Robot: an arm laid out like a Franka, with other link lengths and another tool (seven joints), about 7 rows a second.
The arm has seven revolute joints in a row. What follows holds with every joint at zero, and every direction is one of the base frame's.
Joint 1 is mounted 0.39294 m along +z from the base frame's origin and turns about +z.
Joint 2 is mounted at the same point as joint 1 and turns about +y.
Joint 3 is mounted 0.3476 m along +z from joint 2 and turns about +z.
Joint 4 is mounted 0.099 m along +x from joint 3 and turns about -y.
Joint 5 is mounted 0.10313 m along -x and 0.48 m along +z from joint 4 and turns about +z.
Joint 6 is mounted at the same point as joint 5 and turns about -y.
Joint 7 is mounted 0.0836 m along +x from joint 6 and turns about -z.
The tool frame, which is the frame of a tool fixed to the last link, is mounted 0.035 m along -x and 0.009 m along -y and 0.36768 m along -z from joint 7; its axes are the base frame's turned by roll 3.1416, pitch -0.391 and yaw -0.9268 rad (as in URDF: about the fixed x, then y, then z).
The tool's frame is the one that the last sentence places.
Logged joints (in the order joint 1, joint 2, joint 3, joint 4, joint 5, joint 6, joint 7), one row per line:
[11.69 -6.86 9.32 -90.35 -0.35 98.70 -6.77]
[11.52 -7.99 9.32 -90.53 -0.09 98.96 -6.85]
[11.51 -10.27 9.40 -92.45 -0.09 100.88 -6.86]
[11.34 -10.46 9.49 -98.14 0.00 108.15 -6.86]
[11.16 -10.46 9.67 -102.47 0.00 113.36 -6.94]
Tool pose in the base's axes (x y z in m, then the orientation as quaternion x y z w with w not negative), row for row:
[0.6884 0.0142 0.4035 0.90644 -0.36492 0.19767 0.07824]
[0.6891 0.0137 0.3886 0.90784 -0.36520 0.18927 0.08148]
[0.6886 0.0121 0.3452 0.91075 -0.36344 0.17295 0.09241]
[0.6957 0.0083 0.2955 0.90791 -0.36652 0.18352 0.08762]
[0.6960 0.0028 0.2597 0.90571 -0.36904 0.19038 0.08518]
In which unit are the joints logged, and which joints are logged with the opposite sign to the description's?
The joints are logged in degrees. Opposite sign: joint 2, joint 3.
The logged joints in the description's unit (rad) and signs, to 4 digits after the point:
[0.2040 0.1197 -0.1627 -1.5769 -0.0061 1.7226 -0.1182]
[0.2011 0.1395 -0.1627 -1.5800 -0.0016 1.7272 -0.1196]
[0.2009 0.1792 -0.1641 -1.6136 -0.0016 1.7607 -0.1197]
[0.1979 0.1826 -0.1656 -1.7129 0.0000 1.8876 -0.1197]
[0.1948 0.1826 -0.1688 -1.7884 0.0000 1.9785 -0.1211]

